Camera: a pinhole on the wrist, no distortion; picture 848 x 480 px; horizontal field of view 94.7 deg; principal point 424.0 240.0 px. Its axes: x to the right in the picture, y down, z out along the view. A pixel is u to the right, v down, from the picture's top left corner.
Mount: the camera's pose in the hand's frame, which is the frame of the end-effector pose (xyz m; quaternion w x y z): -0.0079 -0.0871 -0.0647 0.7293 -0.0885 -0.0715 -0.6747
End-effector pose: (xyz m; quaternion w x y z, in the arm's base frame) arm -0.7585 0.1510 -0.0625 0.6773 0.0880 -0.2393 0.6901
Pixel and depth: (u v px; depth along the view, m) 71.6 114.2 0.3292
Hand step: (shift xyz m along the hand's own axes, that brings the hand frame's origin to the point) -0.1322 0.2679 0.1930
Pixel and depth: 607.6 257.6 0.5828
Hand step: 0.0488 -0.2198 0.5634
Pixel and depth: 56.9 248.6 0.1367
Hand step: -0.0130 0.0688 0.0396
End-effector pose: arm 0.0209 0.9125 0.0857 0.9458 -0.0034 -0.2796 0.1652
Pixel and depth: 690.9 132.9 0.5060
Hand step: -0.1111 -0.3191 0.5101
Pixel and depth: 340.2 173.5 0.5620
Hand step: -0.1043 0.1497 0.4589
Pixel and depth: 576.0 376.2 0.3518
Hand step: 0.1306 -0.1317 0.3046
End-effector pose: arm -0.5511 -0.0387 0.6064 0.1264 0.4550 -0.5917 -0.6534
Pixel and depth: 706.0 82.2 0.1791
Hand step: -0.0670 -0.1777 0.1411
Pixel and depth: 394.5 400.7 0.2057
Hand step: 0.0783 -0.0194 0.1294
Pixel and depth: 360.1 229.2 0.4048
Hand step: -0.0182 0.0677 0.3152
